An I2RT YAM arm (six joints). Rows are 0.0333 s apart.
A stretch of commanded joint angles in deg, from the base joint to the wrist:
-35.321 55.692 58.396 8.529 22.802 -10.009
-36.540 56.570 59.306 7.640 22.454 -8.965
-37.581 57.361 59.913 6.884 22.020 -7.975
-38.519 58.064 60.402 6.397 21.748 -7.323
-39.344 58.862 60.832 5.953 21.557 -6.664
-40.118 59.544 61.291 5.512 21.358 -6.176
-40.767 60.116 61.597 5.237 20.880 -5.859
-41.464 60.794 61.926 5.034 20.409 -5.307
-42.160 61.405 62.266 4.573 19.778 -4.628
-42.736 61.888 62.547 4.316 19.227 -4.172
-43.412 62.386 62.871 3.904 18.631 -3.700
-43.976 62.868 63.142 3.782 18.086 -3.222
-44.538 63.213 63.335 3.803 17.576 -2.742
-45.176 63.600 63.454 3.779 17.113 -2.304
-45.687 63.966 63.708 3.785 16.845 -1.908
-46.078 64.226 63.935 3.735 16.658 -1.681
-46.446 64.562 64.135 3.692 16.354 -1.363
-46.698 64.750 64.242 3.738 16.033 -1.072
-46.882 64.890 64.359 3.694 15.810 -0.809
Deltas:
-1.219 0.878 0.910 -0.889 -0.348 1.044
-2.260 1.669 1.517 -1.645 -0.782 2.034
-3.198 2.372 2.006 -2.132 -1.054 2.686
-4.023 3.170 2.436 -2.576 -1.245 3.345
-4.797 3.852 2.895 -3.017 -1.444 3.833
-5.446 4.424 3.201 -3.292 -1.922 4.150
-6.143 5.102 3.530 -3.495 -2.393 4.702
-6.839 5.713 3.870 -3.956 -3.024 5.381
-7.415 6.196 4.151 -4.213 -3.575 5.837
-8.091 6.694 4.475 -4.625 -4.171 6.309
-8.655 7.176 4.746 -4.747 -4.716 6.787
-9.217 7.521 4.939 -4.726 -5.226 7.267
-9.855 7.908 5.058 -4.750 -5.689 7.705
-10.366 8.274 5.312 -4.744 -5.957 8.101
-10.757 8.534 5.539 -4.794 -6.144 8.328
-11.125 8.870 5.739 -4.837 -6.448 8.646
-11.377 9.058 5.846 -4.791 -6.769 8.937
-11.561 9.198 5.963 -4.835 -6.992 9.200

